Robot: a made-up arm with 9 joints. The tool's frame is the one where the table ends. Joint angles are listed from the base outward.
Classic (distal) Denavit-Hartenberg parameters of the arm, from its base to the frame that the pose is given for. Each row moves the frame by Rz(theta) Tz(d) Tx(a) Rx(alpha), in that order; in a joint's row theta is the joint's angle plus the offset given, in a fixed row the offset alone. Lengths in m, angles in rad.
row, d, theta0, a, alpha
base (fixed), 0.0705, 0, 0, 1.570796
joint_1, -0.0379, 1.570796, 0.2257, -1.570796
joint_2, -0.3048, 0, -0.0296, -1.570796
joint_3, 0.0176, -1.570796, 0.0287, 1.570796
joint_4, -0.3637, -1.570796, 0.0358, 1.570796
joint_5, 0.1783, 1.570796, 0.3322, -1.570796
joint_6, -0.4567, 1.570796, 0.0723, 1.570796
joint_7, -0.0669, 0, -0.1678, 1.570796
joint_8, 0.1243, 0, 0.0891, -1.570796
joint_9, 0, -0.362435, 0.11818, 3.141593
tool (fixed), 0.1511, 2.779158, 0, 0
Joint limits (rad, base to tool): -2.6..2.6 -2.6..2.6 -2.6..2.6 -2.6..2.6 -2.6..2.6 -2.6..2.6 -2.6..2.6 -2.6..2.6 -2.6..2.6
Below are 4 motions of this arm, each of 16 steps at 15 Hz.
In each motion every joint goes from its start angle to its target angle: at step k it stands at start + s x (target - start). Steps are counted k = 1, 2, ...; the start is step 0. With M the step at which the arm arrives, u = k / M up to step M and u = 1 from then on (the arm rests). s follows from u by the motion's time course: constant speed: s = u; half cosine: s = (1 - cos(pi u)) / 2; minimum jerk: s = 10 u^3 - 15 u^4 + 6 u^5.
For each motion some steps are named. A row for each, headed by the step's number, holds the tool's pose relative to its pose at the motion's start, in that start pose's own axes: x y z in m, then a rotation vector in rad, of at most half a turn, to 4 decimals.
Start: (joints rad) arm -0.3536 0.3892 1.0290 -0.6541 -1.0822 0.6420 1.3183 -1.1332 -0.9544
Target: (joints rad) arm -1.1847 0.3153 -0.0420 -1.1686 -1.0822 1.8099 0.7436 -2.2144 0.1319
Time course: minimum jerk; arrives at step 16
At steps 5, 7, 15, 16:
5: 0.0203 0.1617 0.1116 0.0265 0.1884 -0.2585
7: 0.0564 0.3389 0.2040 0.0436 0.4006 -0.5774
15: 0.1945 0.6817 0.2496 0.0645 1.1248 -1.5567
16: 0.1949 0.6822 0.2491 0.0645 1.1280 -1.5599

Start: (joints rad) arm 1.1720 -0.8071 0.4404 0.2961 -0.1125 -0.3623 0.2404 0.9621 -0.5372
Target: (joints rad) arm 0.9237 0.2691 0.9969 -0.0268 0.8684 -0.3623 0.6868 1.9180 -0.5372
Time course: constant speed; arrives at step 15
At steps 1, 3, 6, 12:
1: 0.0004 0.0234 0.0070 -0.0595 -0.0062 -0.0086
3: -0.0053 0.0726 0.0236 -0.1882 -0.0101 -0.0196
6: -0.0282 0.1504 0.0564 -0.4087 0.0012 -0.0168
12: -0.1053 0.3184 0.1461 -0.9490 0.0587 0.0847

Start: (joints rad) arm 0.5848 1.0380 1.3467 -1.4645 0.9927 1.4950 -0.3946 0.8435 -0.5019
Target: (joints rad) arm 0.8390 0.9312 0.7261 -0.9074 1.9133 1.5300 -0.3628 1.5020 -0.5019
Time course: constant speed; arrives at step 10
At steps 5, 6, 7, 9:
5: 0.1248 -0.0298 -0.1611 -0.2892 -0.4920 0.2336
6: 0.1670 -0.0415 -0.1826 -0.3402 -0.5801 0.3066
7: 0.2141 -0.0526 -0.2005 -0.3860 -0.6629 0.3880
9: 0.3208 -0.0678 -0.2286 -0.4566 -0.8098 0.5741

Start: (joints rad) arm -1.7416 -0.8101 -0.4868 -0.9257 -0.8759 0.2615 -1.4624 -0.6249 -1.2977
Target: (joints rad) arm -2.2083 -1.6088 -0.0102 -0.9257 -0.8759 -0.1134 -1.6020 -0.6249 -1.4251
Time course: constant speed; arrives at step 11
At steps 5, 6, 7, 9, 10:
5: 0.1589 -0.1813 -0.3203 -0.4106 -0.2146 0.0544
6: 0.2066 -0.2193 -0.3699 -0.4889 -0.2553 0.0453
7: 0.2584 -0.2570 -0.4138 -0.5648 -0.2950 0.0294
9: 0.3717 -0.3309 -0.4839 -0.7076 -0.3711 -0.0231
10: 0.4318 -0.3665 -0.5098 -0.7734 -0.4073 -0.0595

